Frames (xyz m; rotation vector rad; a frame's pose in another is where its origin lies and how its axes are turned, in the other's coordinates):
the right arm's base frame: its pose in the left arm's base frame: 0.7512 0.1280 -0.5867 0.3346 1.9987 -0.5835
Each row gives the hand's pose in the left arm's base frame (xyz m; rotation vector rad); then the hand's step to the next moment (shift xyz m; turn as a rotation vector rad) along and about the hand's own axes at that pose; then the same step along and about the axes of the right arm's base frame.
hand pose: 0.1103 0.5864 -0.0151 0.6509 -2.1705 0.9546
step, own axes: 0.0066 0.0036 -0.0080 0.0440 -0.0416 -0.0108
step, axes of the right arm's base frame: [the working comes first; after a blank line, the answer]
step, axes of the left arm's base frame: -0.0037 0.0073 0.0074 0.0028 -0.0244 0.0564

-0.0048 0.0025 -0.0095 -0.0507 -0.0340 -0.0073
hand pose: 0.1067 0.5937 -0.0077 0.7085 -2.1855 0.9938
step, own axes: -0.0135 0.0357 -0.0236 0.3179 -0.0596 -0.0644
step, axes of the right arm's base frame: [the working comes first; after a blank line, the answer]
step, axes of the left arm's base frame: -0.0080 0.0419 -0.0138 -0.1483 -0.0494 0.2904

0.0155 0.0354 -0.0228 -0.1848 -0.1863 -0.1997
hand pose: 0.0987 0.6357 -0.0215 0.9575 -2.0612 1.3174
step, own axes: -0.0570 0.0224 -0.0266 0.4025 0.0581 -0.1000
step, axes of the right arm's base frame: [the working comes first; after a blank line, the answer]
step, axes of the left arm's base frame: 0.0191 0.0471 -0.0433 -0.2913 -0.0081 0.3007

0.0286 0.0600 0.0064 -0.1264 -0.2206 -0.3327
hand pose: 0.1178 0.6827 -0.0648 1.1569 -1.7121 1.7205
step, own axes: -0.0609 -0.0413 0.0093 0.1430 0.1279 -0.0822
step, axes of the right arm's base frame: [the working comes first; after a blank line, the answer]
step, axes of the left arm's base frame: 0.0687 0.0110 -0.0258 -0.2007 0.0282 0.0497

-0.0100 0.0480 0.0557 0.0512 -0.0825 -0.1848
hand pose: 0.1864 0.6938 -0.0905 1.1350 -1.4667 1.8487
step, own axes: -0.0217 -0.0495 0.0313 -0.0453 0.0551 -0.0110
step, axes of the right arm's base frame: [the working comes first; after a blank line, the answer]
step, axes of the left arm's base frame: 0.0602 -0.0138 0.0094 -0.0242 -0.0004 -0.0680

-0.0366 0.0139 0.0486 0.0713 0.0061 0.0091
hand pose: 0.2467 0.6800 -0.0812 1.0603 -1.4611 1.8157
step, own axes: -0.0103 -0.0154 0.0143 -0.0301 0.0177 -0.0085
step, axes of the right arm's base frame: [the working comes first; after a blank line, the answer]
step, axes of the left arm's base frame: 0.0213 -0.0098 0.0004 -0.0008 0.0054 -0.0355

-0.0104 0.0015 0.0209 0.0316 0.0134 0.0106
